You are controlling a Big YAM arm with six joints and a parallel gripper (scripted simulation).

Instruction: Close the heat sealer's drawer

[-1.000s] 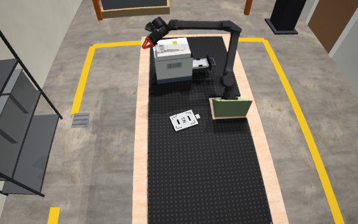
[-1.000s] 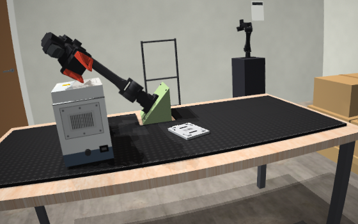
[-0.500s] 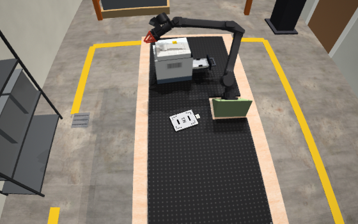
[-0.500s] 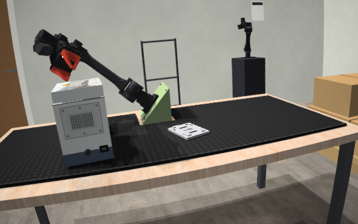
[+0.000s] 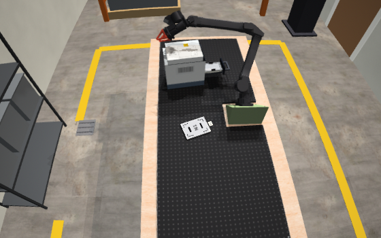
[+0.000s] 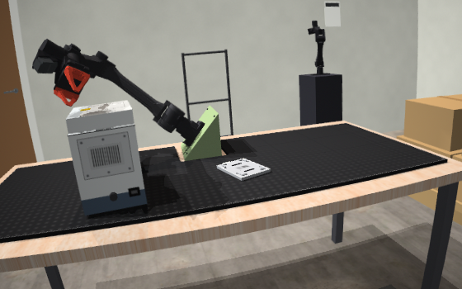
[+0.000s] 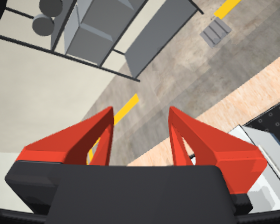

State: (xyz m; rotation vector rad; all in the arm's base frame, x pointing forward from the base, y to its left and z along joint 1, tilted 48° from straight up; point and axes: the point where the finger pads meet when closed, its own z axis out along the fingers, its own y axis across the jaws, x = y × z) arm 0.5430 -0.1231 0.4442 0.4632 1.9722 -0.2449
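The dark sealer drawer is 38 cm behind my hand, 5 cm to the left of it and 26 cm below it. Also, from my hand: white tag: 28 cm behind, 48 cm to the left, 34 cm below.
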